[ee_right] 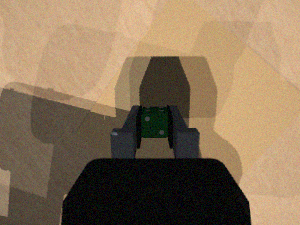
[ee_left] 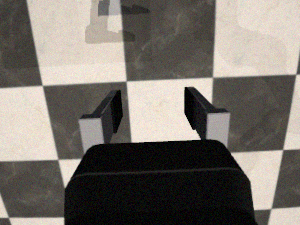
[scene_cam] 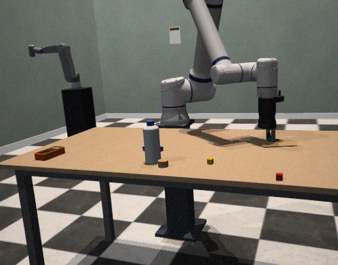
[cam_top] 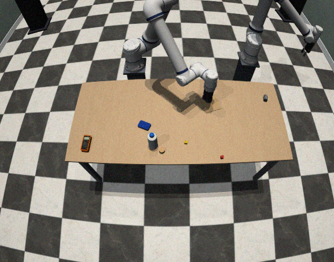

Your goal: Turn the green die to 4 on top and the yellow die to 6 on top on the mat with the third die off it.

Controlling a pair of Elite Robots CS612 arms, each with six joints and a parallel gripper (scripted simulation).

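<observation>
Now: right hand 10 mm above the green die. Round my right hand: yellow die: 340 mm ahead, 230 mm to the right, 10 mm below; thin tan mat: 20 mm to the left, 20 mm below, 20 mm ahead; red die: 490 mm ahead, 10 mm to the left, 10 mm below.
</observation>
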